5 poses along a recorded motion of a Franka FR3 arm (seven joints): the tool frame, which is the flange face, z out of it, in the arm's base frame.
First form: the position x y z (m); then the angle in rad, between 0 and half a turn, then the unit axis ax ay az.
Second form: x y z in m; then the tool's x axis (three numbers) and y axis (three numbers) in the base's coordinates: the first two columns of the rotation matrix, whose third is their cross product. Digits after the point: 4 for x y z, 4 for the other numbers.
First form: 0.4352, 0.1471, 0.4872, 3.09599, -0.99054, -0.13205, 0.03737
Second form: 0.4352, 0.1471, 0.4872, 0.9624, 0.2632, -0.0680, 0.2598, -0.9641, -0.0550
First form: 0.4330, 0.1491, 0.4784, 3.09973, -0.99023, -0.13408, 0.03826
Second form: 0.4330, 0.1491, 0.4784, 0.9611, 0.2670, -0.0701, 0.2638, -0.9632, -0.0517
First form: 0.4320, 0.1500, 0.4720, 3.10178, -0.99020, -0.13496, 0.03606
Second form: 0.4320, 0.1500, 0.4720, 0.9610, 0.2686, -0.0660, 0.2657, -0.9628, -0.0491
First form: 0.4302, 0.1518, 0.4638, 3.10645, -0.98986, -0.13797, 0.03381
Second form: 0.4302, 0.1518, 0.4638, 0.9597, 0.2742, -0.0621, 0.2719, -0.9613, -0.0441
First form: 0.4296, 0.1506, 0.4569, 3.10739, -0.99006, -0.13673, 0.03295
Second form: 0.4296, 0.1506, 0.4569, 0.9604, 0.2718, -0.0606, 0.2695, -0.9620, -0.0429
